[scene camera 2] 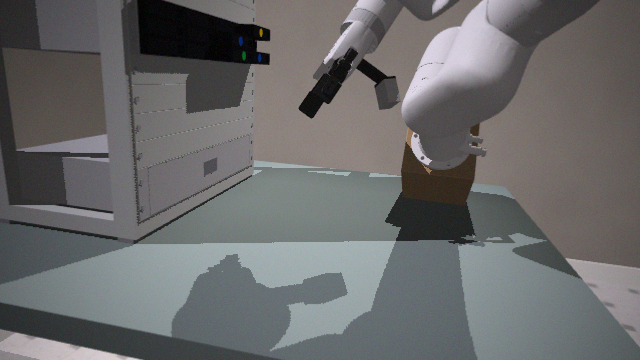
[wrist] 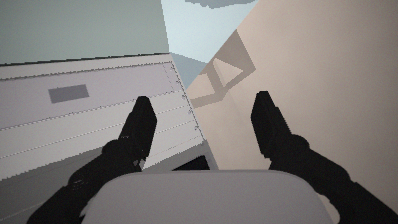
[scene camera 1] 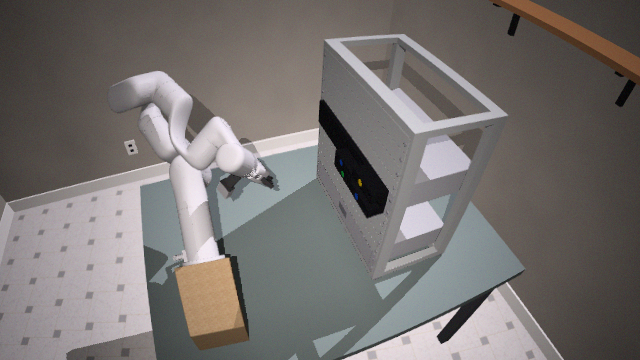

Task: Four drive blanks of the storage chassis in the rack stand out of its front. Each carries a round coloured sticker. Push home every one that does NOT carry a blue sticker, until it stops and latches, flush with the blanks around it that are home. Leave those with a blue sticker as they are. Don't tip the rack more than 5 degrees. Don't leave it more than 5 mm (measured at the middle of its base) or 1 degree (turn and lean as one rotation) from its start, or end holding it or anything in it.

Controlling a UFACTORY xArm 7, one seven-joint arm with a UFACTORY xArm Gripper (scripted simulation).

Labels:
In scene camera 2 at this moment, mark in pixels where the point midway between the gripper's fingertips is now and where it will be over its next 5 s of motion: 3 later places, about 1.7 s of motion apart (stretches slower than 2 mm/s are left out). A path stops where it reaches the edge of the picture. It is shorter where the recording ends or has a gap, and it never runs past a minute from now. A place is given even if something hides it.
My gripper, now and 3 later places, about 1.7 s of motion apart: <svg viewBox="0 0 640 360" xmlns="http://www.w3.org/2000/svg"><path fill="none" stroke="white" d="M312 106L321 58L331 51L329 50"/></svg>

